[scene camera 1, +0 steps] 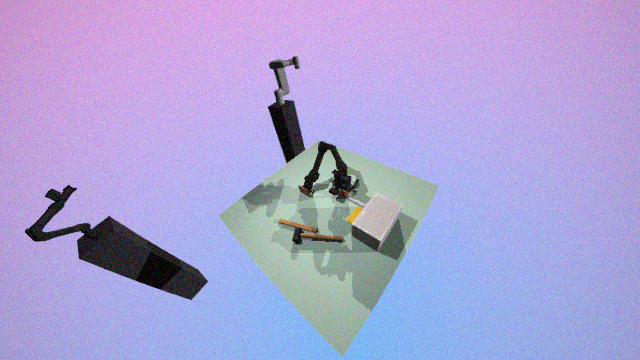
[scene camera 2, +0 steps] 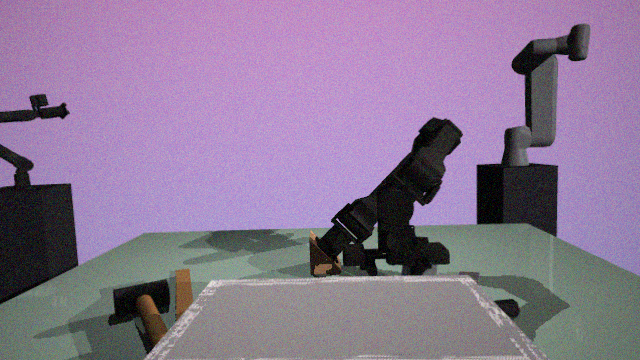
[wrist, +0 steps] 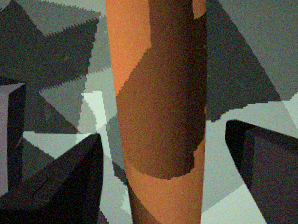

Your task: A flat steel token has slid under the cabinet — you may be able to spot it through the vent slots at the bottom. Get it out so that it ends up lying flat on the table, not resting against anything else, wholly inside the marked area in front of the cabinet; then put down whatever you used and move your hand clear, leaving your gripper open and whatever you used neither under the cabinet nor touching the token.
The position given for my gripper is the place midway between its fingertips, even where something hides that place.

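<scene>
Through the wrist view I see my gripper (wrist: 165,136), while a hammer is out of frame in the wrist view. Scene camera 2 does give me the hammer (scene camera 2: 145,298). In scene camera 1 I find a white cabinet (scene camera 1: 372,226).
</scene>
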